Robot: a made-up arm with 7 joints. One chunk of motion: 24 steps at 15 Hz.
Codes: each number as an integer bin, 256 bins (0 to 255) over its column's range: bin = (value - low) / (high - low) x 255, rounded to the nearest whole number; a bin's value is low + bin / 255 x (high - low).
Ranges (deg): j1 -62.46..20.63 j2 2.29..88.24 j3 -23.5..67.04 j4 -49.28..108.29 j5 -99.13..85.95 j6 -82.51..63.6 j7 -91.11..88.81
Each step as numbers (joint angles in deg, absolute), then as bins.
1 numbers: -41.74 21.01 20.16 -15.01 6.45 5.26 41.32
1 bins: 64 56 123 55 145 153 188
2 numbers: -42.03 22.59 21.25 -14.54 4.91 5.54 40.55
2 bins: 63 60 126 56 143 154 187
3 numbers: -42.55 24.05 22.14 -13.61 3.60 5.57 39.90
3 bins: 61 65 129 58 142 154 186
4 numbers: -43.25 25.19 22.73 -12.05 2.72 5.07 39.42
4 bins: 59 68 130 60 140 153 185
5 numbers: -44.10 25.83 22.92 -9.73 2.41 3.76 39.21
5 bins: 56 70 131 64 140 151 185
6 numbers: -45.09 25.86 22.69 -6.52 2.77 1.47 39.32
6 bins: 53 70 130 69 140 147 185
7 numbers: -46.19 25.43 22.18 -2.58 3.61 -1.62 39.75
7 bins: 50 69 129 76 142 141 185
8 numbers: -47.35 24.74 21.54 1.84 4.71 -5.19 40.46
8 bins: 46 67 127 83 143 135 186
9 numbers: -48.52 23.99 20.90 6.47 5.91 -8.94 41.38
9 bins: 43 64 125 90 145 128 188
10 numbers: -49.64 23.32 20.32 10.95 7.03 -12.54 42.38
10 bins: 39 62 123 97 146 122 189
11 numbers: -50.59 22.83 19.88 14.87 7.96 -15.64 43.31
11 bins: 36 61 122 104 148 117 191
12 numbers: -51.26 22.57 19.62 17.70 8.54 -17.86 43.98
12 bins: 34 60 121 108 148 113 191
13 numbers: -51.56 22.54 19.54 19.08 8.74 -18.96 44.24
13 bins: 33 60 121 111 149 111 192
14 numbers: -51.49 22.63 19.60 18.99 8.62 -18.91 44.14
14 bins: 34 60 121 110 148 111 192
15 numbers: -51.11 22.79 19.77 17.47 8.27 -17.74 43.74
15 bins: 35 61 122 108 148 113 191
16 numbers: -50.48 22.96 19.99 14.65 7.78 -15.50 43.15
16 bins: 37 61 122 103 147 117 190
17 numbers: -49.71 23.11 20.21 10.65 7.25 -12.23 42.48
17 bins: 39 62 123 97 147 123 189
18 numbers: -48.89 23.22 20.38 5.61 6.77 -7.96 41.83
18 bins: 42 62 124 89 146 130 188
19 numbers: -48.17 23.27 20.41 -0.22 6.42 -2.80 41.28
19 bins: 44 62 124 79 145 139 188
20 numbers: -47.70 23.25 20.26 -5.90 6.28 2.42 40.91
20 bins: 45 62 123 70 145 148 187
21 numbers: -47.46 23.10 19.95 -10.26 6.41 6.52 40.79
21 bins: 46 62 122 63 145 155 187
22 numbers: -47.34 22.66 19.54 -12.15 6.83 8.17 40.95
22 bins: 46 60 121 60 146 158 187
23 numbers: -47.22 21.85 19.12 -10.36 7.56 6.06 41.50
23 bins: 47 58 120 63 147 155 188
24 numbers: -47.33 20.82 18.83 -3.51 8.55 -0.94 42.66
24 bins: 46 55 119 74 148 142 190
